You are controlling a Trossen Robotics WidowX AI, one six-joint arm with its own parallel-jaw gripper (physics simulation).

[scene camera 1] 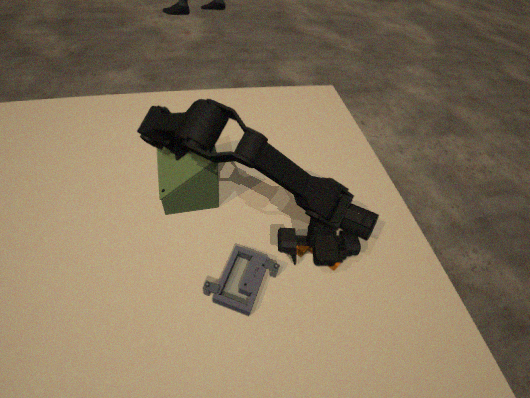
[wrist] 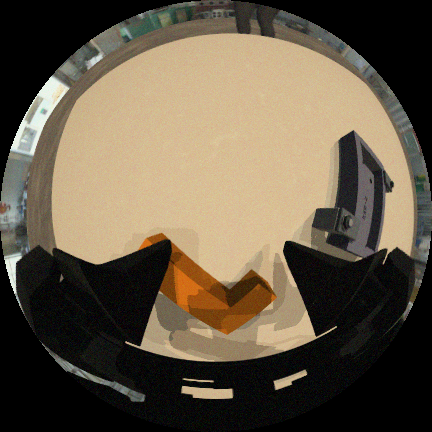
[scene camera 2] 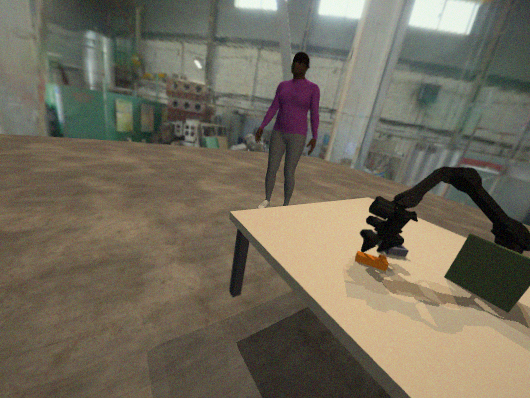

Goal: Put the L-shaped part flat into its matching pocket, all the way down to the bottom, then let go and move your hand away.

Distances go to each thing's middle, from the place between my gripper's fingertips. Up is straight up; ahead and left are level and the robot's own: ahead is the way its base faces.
Right now my hand is 30 mm past the orange L-shaped part (wrist: 185,283), 30 mm to the right of it and 10 mm above it. Also, from my hand: grey pocket fixture (scene camera 1: 237,289) (10 mm behind, 180 mm to the right).
